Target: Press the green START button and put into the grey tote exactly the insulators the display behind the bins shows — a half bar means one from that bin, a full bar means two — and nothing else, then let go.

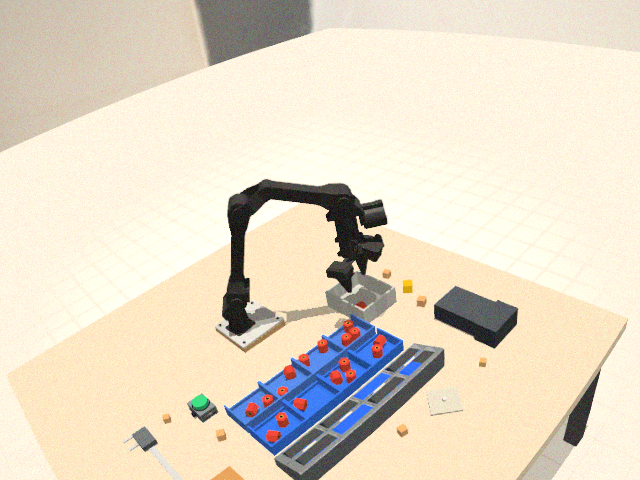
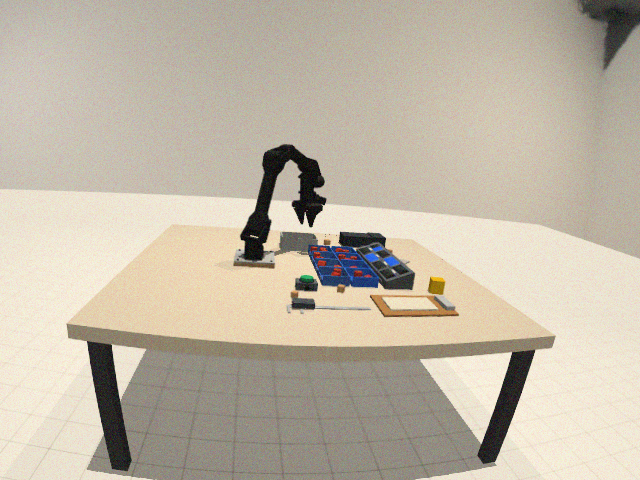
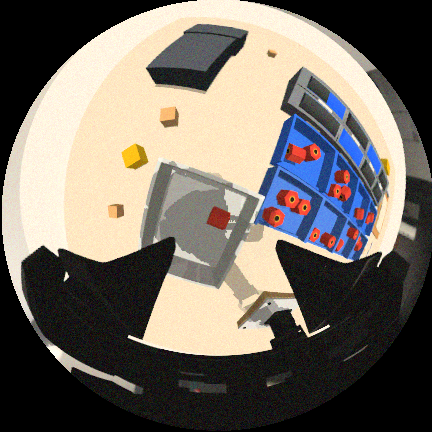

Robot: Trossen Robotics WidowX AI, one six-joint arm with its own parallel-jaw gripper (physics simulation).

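Seen in the pictures: gripper, fingertip midpoint: point(image 1: 357, 283) point(image 2: 306, 225) point(image 3: 226, 244); arm's base, origin of the base link: point(image 1: 240, 325) point(image 2: 252, 257) point(image 3: 277, 316).
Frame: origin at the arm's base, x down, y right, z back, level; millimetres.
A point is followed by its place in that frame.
Observation:
My gripper point(image 1: 357, 281) {x -80, y -243, z -236 mm} point(image 2: 307, 224) {x -80, y -243, z -236 mm} point(image 3: 226, 244) {x -80, y -243, z -236 mm} is open and empty above the grey tote point(image 1: 382, 303) {x -10, y -276, z -289 mm} point(image 2: 298, 241) {x -19, y -211, z -203 mm} point(image 3: 195, 272) {x -12, y -256, z -142 mm}. A red insulator point(image 1: 361, 305) {x -6, y -243, z -241 mm} point(image 3: 219, 218) {x -8, y -244, z -237 mm} lies on the tote's floor, below the fingertips. More red insulators point(image 1: 322, 345) point(image 2: 336, 271) point(image 3: 288, 198) lie in the blue bins point(image 1: 315, 397) point(image 3: 315, 172). The display point(image 1: 356, 432) {x -24, y 118, z -522 mm} point(image 2: 400, 282) {x -2, y 268, z -461 mm} point(image 3: 292, 95) {x -10, y -188, z -466 mm} behind them shows a half bar point(image 1: 412, 367) {x -40, y -92, z -519 mm} point(image 3: 336, 106) {x -34, y -103, z -497 mm} near the tote end and two full bars, one in each row. The green START button point(image 1: 200, 401) {x -18, y 263, z -155 mm} point(image 2: 306, 279) {x -13, y 282, z -144 mm} stands beyond the bins' other end.
A black box point(image 1: 475, 312) {x -29, y -346, z -542 mm} point(image 2: 361, 238) {x -23, y -315, z -511 mm} point(image 3: 185, 55) {x -30, y -365, z -465 mm} stands past the tote. A yellow cube point(image 1: 407, 286) {x -2, y -382, z -299 mm} point(image 3: 134, 156) {x -4, y -384, z -290 mm} and small orange cubes lie beside the tote. A caliper point(image 1: 144, 438) {x 3, y 424, z -117 mm} point(image 2: 303, 303) {x 4, y 442, z -107 mm} lies near the button, and a brown clipboard point(image 2: 419, 313) {x 16, y 497, z -428 mm} near the display's far end.

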